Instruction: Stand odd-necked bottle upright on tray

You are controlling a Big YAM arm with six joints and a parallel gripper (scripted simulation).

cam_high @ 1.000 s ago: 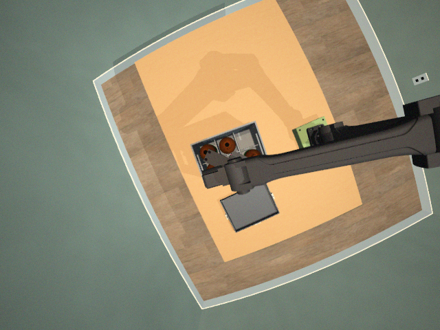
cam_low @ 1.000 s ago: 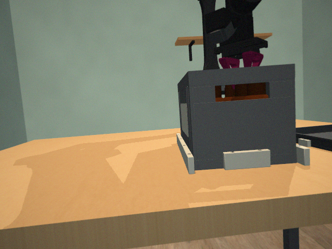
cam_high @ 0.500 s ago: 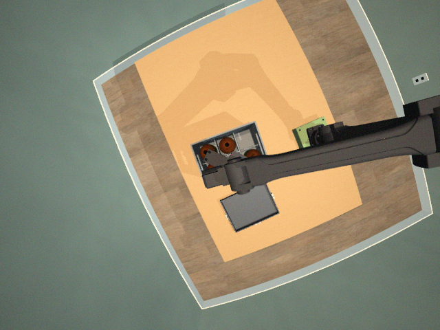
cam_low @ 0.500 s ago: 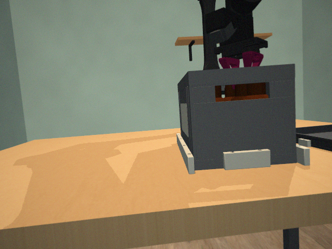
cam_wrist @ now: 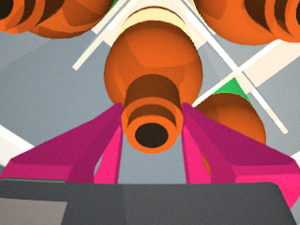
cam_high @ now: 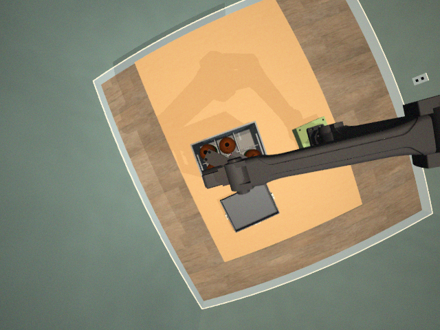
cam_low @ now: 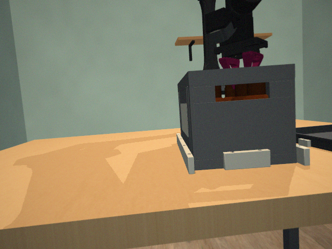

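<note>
My gripper is now 50 mm to the left of the dark grey crate and 70 mm above it. Round my hand: grey tray 10 mm behind, 240 mm to the left, 140 mm below.
</note>
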